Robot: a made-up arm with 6 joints. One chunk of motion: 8 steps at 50 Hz.
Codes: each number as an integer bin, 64 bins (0 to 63) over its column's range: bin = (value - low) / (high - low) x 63, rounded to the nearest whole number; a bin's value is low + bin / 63 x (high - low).
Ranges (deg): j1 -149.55..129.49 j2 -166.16..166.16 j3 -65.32..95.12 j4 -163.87..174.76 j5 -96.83..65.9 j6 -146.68..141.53
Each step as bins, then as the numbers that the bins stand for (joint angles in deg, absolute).
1 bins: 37 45 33 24 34 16
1 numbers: 14.33 71.21 18.72 -34.87 -9.01 -73.48
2 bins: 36 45 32 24 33 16
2 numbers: 9.90 71.21 16.17 -34.87 -11.59 -73.48
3 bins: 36 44 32 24 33 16
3 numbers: 9.90 65.94 16.17 -34.87 -11.59 -73.48
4 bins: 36 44 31 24 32 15
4 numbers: 9.90 65.94 13.63 -34.87 -14.17 -78.06
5 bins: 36 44 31 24 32 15
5 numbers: 9.90 65.94 13.63 -34.87 -14.17 -78.06
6 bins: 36 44 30 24 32 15
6 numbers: 9.90 65.94 11.08 -34.87 -14.17 -78.06
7 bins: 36 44 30 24 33 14
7 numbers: 9.90 65.94 11.08 -34.87 -11.59 -82.63
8 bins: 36 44 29 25 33 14
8 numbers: 9.90 65.94 8.53 -29.49 -11.59 -82.63
